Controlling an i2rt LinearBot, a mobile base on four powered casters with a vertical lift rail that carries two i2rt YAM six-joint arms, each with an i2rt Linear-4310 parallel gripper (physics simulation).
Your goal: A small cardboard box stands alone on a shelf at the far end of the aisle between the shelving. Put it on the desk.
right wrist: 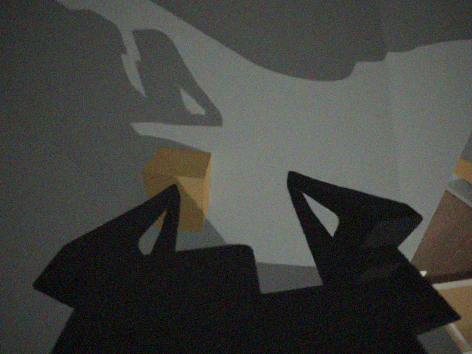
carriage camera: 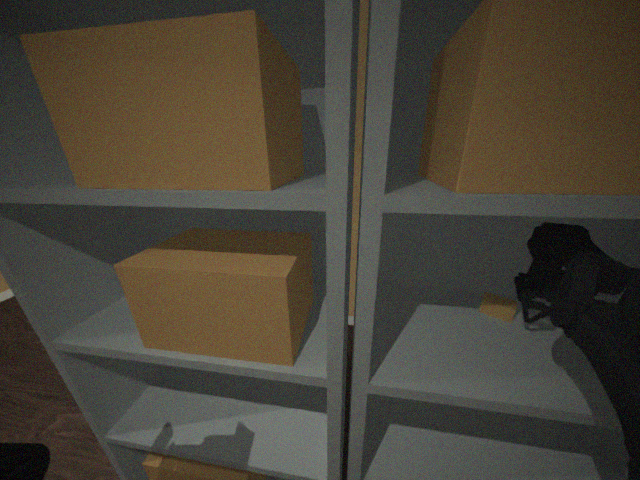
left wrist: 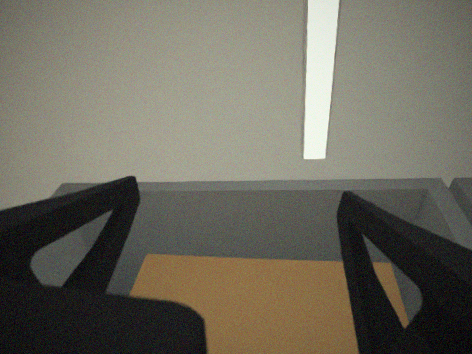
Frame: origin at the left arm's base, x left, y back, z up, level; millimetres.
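Where they show: left gripper, fingertip midpoint: (left wrist: 236,195); right gripper, fingertip midpoint: (right wrist: 233,183) (carriage camera: 524,311).
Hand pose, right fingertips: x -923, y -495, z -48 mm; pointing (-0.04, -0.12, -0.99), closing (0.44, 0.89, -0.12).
Observation:
After its pixels a point has its place.
The small cardboard box (carriage camera: 497,306) @(x -892, y -555, z -75 mm) (right wrist: 194,195) @(x -915, y -548, z -68 mm) stands alone on the middle shelf (carriage camera: 480,356) @(x -752, y -394, z -118 mm) of the right-hand unit. In the right wrist view it is left of centre, partly hidden by the left finger. My right gripper (carriage camera: 526,304) @(x -923, y -495, z -48 mm) (right wrist: 233,183) @(x -923, y -495, z -48 mm) is open and empty; the box lies beyond its left fingertip, not between the fingers. In the carriage view the gripper is just right of the box. My left gripper (left wrist: 236,195) @(x 6, y -41, z 434 mm) is open and empty, pointing up toward the top of a shelving unit. The desk does not show in these views.
Large cardboard boxes stand on the upper left shelf (carriage camera: 165,103) @(x -48, y -377, z 493 mm), the left middle shelf (carriage camera: 211,304) @(x -51, y -377, z 59 mm) and the upper right shelf (carriage camera: 558,103) @(x -669, y -298, z 469 mm). Grey uprights (carriage camera: 337,248) @(x -358, y -317, z 235 mm) (carriage camera: 368,289) @(x -421, y -309, z 148 mm) divide the units. A large box (left wrist: 280,305) shows behind the left fingers, and a ceiling lamp (left wrist: 320,80) @(x -119, y -194, z 969 mm) above.

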